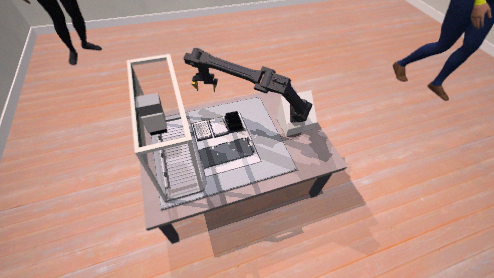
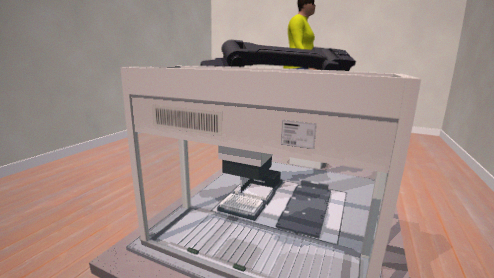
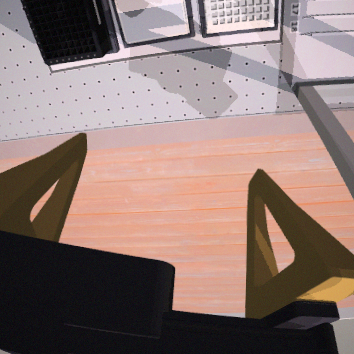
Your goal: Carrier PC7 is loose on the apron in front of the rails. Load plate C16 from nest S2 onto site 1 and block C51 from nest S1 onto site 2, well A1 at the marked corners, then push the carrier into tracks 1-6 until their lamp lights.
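Pixels of known places: gripper, fingertip midpoint: [image 1: 206,91] [image 3: 172,158]; arm's base at its link origin: [image 1: 296,112].
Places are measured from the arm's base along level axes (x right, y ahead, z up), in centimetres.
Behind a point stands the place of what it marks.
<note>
The dark carrier [image 1: 226,152] {x -15.1, y 48.0, z -10.9 cm} [image 2: 303,211] {x -14.9, y 52.4, z -10.8 cm} lies flat on the apron in front of the ribbed rails [image 1: 182,169] [image 2: 223,240]. Beside it stand three items in a row: a white plate with a grid of wells [image 1: 203,130] {x 3.8, y 60.0, z -9.9 cm} [image 2: 242,204] [image 3: 243,13] {x 9.0, y 61.7, z -9.5 cm} nearest the rails, a smooth white-topped plate [image 1: 218,126] {x 5.0, y 50.1, z -9.3 cm} [image 2: 259,191] [image 3: 156,22] {x 10.0, y 51.0, z -9.3 cm} in the middle, and a black gridded block [image 1: 233,121] {x 5.6, y 40.0, z -6.9 cm} [image 3: 70,31] {x 10.0, y 40.6, z -6.8 cm} farthest from the rails. Their nest labels cannot be read. My gripper [image 1: 205,88] {x 11.8, y 55.0, z 15.8 cm} [image 3: 172,158] {x 11.8, y 55.0, z 15.8 cm} is open and empty, high above and beyond the row's outer side, over the table's far edge.
A tall pale frame [image 1: 179,100] {x -14.9, y 67.9, z 36.1 cm} [image 2: 270,84] {x -17.6, y 87.9, z 33.8 cm} stands around the rails; its grey post [image 3: 327,132] {x 18.8, y 71.1, z 1.7 cm} rises right of my fingers. A grey box [image 1: 152,113] {x -13.8, y 81.2, z 28.9 cm} [image 2: 244,157] {x -12.7, y 88.0, z 19.5 cm} hangs inside it. Two people stand away from the table [image 1: 327,150].
</note>
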